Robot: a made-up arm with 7 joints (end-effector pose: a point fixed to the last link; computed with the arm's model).
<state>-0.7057 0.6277 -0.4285 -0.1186 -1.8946 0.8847 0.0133</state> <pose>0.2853 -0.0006 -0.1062 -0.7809 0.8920 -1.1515</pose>
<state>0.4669 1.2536 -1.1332 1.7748 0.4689 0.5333 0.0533</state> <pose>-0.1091 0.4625 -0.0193 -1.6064 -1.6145 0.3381</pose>
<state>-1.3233 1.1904 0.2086 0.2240 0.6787 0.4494 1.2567</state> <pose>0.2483 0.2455 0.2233 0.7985 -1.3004 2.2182</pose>
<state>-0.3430 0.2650 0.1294 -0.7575 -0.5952 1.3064 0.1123</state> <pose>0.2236 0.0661 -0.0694 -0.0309 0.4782 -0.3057</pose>
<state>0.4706 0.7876 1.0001 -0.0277 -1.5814 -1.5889 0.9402</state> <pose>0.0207 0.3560 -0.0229 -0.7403 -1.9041 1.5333</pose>
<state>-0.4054 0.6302 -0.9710 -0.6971 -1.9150 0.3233 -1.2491</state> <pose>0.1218 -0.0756 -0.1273 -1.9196 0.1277 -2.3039</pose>
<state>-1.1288 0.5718 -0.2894 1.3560 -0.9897 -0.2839 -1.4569</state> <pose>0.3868 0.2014 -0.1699 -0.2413 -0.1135 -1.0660</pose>
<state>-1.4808 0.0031 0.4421 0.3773 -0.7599 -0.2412 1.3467</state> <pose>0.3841 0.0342 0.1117 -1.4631 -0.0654 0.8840</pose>
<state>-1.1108 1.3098 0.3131 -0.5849 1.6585 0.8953 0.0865</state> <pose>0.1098 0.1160 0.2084 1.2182 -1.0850 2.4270</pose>
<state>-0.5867 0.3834 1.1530 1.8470 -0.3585 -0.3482 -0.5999</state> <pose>0.1309 0.1692 -0.3928 -1.0156 0.4498 0.5916</pose>
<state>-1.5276 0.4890 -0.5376 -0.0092 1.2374 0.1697 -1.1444</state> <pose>0.2990 -0.0836 0.1366 2.1171 -0.2214 -0.2789</pose>
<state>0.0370 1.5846 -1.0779 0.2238 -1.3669 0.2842 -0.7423</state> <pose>0.0400 0.3214 -0.2449 -0.2946 1.6832 -0.4399</pose>
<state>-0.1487 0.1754 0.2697 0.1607 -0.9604 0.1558 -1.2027</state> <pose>0.2295 0.1573 -0.2627 -0.8375 -0.2578 -0.8646</pose>
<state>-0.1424 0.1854 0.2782 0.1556 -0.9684 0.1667 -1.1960</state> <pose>0.2278 0.1616 -0.2616 -0.8383 -0.2514 -0.8543</pose>
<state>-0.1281 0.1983 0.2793 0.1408 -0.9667 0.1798 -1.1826</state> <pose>0.2249 0.1651 -0.2601 -0.8306 -0.2286 -0.8474</pose>
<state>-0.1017 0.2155 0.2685 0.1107 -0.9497 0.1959 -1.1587</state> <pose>0.2203 0.1667 -0.2579 -0.8092 -0.1806 -0.8455</pose>
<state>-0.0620 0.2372 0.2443 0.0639 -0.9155 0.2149 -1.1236</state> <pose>0.2138 0.1658 -0.2552 -0.7721 -0.1058 -0.8485</pose>
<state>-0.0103 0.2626 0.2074 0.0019 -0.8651 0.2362 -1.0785</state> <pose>0.2053 0.1620 -0.2522 -0.7195 -0.0091 -0.8554</pose>
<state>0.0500 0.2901 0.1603 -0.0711 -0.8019 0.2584 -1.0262</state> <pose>0.1950 0.1549 -0.2494 -0.6543 0.0998 -0.8649</pose>
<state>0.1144 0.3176 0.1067 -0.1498 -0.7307 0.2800 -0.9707</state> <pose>0.1833 0.1452 -0.2467 -0.5812 0.2086 -0.8761</pose>
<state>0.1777 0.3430 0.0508 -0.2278 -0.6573 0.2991 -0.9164</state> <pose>0.1710 0.1338 -0.2442 -0.5067 0.3061 -0.8886</pose>
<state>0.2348 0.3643 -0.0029 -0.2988 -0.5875 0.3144 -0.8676</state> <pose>0.1592 0.1220 -0.2417 -0.4378 0.3845 -0.9018</pose>
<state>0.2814 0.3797 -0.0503 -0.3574 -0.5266 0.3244 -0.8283</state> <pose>0.1489 0.1111 -0.2395 -0.3807 0.4397 -0.9152</pose>
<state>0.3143 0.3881 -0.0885 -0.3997 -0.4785 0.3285 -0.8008</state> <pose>0.1412 0.1019 -0.2377 -0.3391 0.4722 -0.9281</pose>
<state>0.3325 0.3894 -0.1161 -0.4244 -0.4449 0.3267 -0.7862</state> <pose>0.1367 0.0950 -0.2367 -0.3140 0.4850 -0.9405</pose>
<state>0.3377 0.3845 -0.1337 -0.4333 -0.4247 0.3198 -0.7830</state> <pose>0.1350 0.0901 -0.2364 -0.3032 0.4828 -0.9521</pose>
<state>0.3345 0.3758 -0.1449 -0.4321 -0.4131 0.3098 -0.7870</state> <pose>0.1354 0.0866 -0.2368 -0.3011 0.4720 -0.9635</pose>
